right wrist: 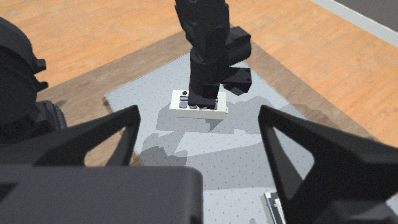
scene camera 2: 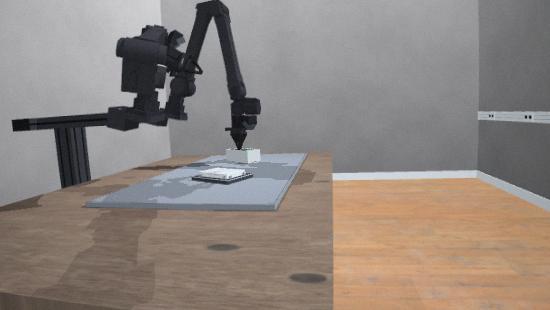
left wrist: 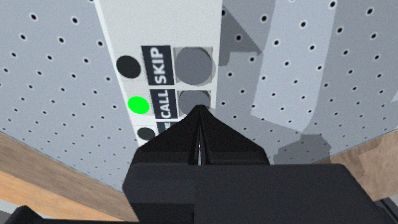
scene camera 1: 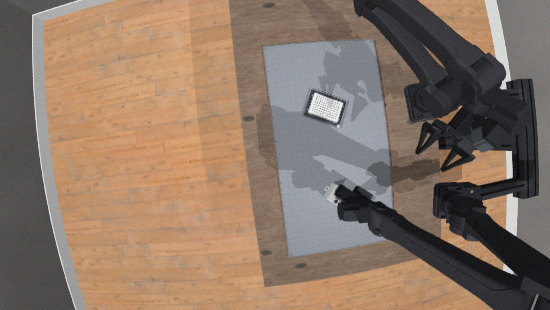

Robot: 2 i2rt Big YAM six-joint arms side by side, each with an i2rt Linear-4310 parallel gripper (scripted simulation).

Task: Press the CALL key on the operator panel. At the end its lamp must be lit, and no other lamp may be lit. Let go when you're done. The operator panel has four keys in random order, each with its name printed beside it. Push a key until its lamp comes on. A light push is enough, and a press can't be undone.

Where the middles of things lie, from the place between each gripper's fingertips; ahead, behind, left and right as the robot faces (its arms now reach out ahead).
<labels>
Now: left hand 20 mm above the white operator panel (right wrist: 178,95) and 10 mm to the right of it.
My right gripper (scene camera 1: 429,162) is now 33 cm above the white operator panel, 15 cm short of it and 13 cm to the right of it.
</labels>
